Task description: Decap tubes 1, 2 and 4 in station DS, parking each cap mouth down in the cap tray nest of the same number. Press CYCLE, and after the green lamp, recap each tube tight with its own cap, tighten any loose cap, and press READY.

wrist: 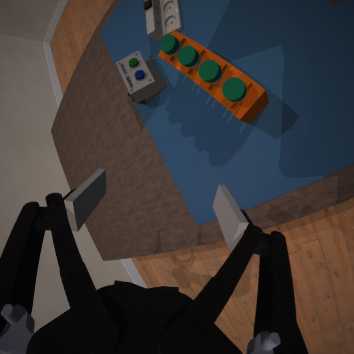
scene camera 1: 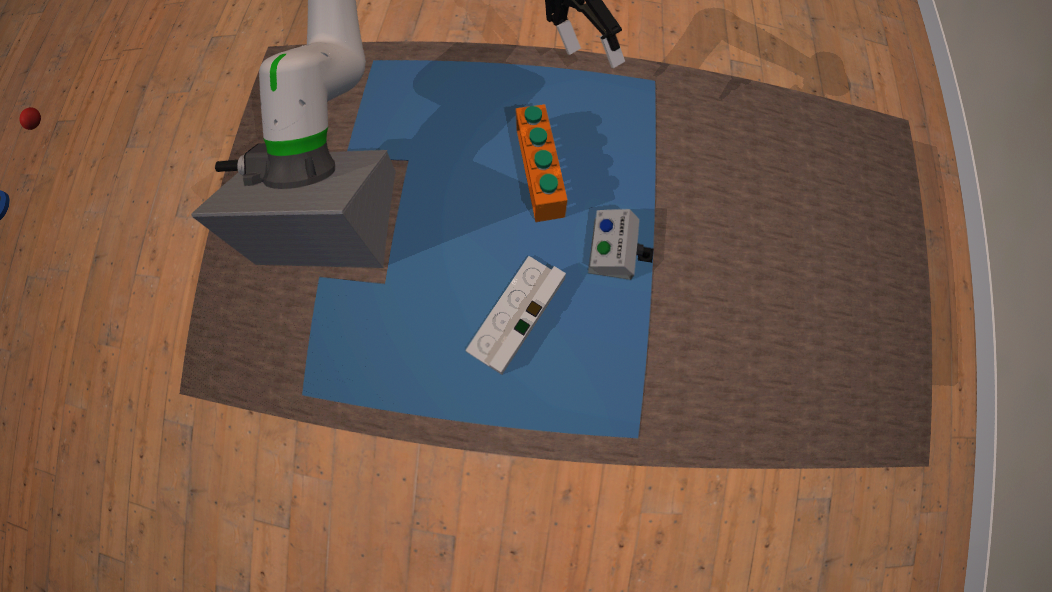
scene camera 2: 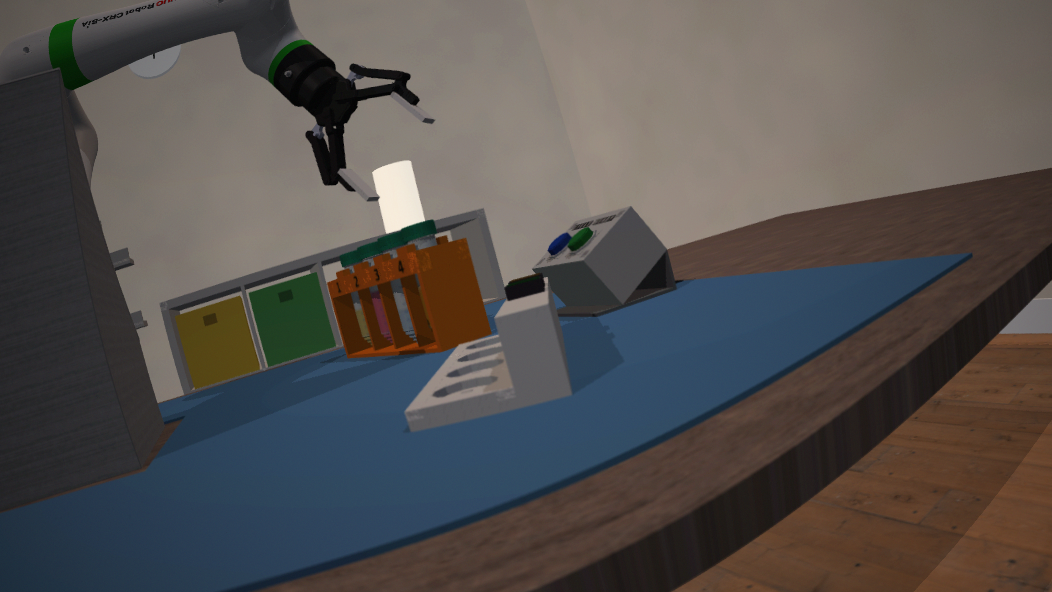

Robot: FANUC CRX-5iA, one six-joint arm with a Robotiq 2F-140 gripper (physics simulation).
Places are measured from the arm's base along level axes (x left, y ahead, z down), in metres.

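Pixels of known places: gripper, fingertip midpoint: (wrist: 160,188) (scene camera 1: 595,57) (scene camera 2: 400,160); arm's base at its link origin: (scene camera 1: 298,174).
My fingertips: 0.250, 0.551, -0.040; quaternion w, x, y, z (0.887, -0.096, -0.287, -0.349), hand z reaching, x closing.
Note:
For each thing: its top centre in the pictures, then the offset to it from my fingertips, as dx, dy, dz.
- orange rack at its top centre: (scene camera 2: 385,255) (scene camera 1: 540,150) (wrist: 201,65) -0.153, -0.096, +0.129
- cap 1 at its top centre: (scene camera 2: 352,252) (wrist: 232,88) (scene camera 1: 533,112) -0.077, -0.114, +0.110
- cap 2 at its top centre: (scene camera 2: 371,243) (wrist: 207,69) (scene camera 1: 538,134) -0.128, -0.102, +0.110
- cap 3 at its top centre: (scene camera 2: 392,234) (scene camera 1: 543,157) (wrist: 185,54) -0.178, -0.090, +0.110
- cap 4 at its top centre: (scene camera 2: 417,224) (scene camera 1: 548,181) (wrist: 166,42) -0.229, -0.078, +0.110
- white cap tray at its top centre: (scene camera 2: 480,290) (scene camera 1: 514,309) -0.456, -0.128, +0.178
- green lamp at its top centre: (scene camera 2: 523,281) (scene camera 1: 521,326) -0.488, -0.113, +0.178
- grey button box at its top centre: (scene camera 2: 585,217) (scene camera 1: 618,235) (wrist: 125,72) -0.313, +0.056, +0.148
- blue button at its top centre: (scene camera 2: 558,234) (scene camera 1: 607,224) (wrist: 136,73) -0.289, +0.036, +0.157
- green button at its top centre: (scene camera 2: 578,229) (scene camera 1: 604,246) (wrist: 130,61) -0.333, +0.032, +0.157
The orange rack (scene camera 1: 550,211) (scene camera 2: 461,294) (wrist: 256,107) stands upright on the blue mat. Green caps sit on its tubes: cap 1 (scene camera 1: 533,114) (wrist: 234,89), cap 2 (scene camera 1: 537,135) (wrist: 209,71), cap 3 (scene camera 1: 542,158) (wrist: 188,56) and cap 4 (scene camera 1: 548,182) (scene camera 2: 417,231) (wrist: 169,44). How tight they are cannot be seen. The white cap tray (scene camera 1: 548,281) (scene camera 2: 533,353) has empty nests; its amber lamp (scene camera 1: 534,308) and green lamp (scene camera 1: 521,326) look dark. My gripper (scene camera 1: 594,58) (scene camera 2: 401,158) (wrist: 160,188) is open and empty, tilted, high beyond the rack's tube 1 end.
The grey button box (scene camera 1: 612,268) (scene camera 2: 614,261) (wrist: 150,89) with a blue button (scene camera 1: 606,225) (wrist: 140,74) and a green button (scene camera 1: 603,248) (wrist: 133,62) stands beside the rack and tray near the mat's edge. The arm's grey pedestal (scene camera 1: 294,235) (scene camera 2: 80,294) stands across the mat.

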